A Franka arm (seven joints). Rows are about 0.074 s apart.
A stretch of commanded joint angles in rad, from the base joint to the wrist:
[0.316 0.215 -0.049 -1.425 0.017 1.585 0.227]
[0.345 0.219 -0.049 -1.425 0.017 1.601 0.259]
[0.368 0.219 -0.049 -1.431 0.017 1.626 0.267]
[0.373 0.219 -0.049 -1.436 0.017 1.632 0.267]
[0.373 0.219 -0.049 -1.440 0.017 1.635 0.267]
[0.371 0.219 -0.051 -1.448 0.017 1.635 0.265]
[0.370 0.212 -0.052 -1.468 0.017 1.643 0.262]
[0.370 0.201 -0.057 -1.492 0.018 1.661 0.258]
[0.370 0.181 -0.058 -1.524 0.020 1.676 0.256]
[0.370 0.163 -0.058 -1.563 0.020 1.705 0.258]
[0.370 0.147 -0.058 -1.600 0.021 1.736 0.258]
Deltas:
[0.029 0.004 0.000 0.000 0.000 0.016 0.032]
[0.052 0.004 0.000 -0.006 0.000 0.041 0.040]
[0.057 0.004 0.000 -0.011 0.000 0.047 0.040]
[0.057 0.004 0.000 -0.015 0.000 0.050 0.040]
[0.055 0.004 -0.002 -0.023 0.000 0.050 0.038]
[0.054 -0.003 -0.003 -0.043 0.000 0.058 0.035]
[0.054 -0.014 -0.008 -0.067 0.001 0.076 0.031]
[0.054 -0.034 -0.009 -0.099 0.003 0.091 0.029]
[0.054 -0.052 -0.009 -0.138 0.003 0.120 0.031]
[0.054 -0.068 -0.009 -0.175 0.004 0.151 0.031]

